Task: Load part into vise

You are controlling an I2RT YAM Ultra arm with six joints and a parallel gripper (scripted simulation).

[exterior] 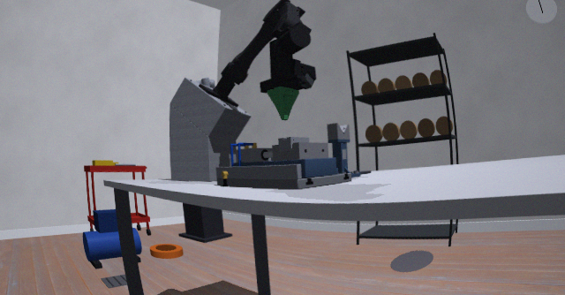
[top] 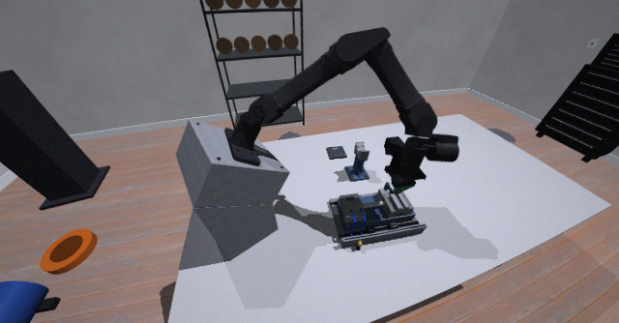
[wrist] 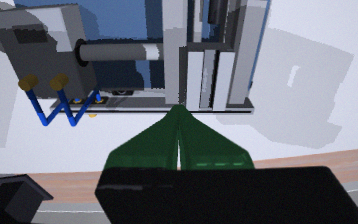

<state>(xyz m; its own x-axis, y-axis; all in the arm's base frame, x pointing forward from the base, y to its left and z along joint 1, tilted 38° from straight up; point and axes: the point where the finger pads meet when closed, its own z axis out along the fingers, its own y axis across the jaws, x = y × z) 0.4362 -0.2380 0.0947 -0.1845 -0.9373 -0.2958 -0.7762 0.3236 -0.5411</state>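
My hand is 3 cm short of the part, 1 cm to the left of it and 6 cm above it. The rest, counted from my hand: cylinder rod: 5 cm behind, 3 cm to the left, 9 cm below; work stop: 5 cm ahead, 6 cm to the left, 7 cm below; moving jaw: 2 cm to the left, 9 cm below.
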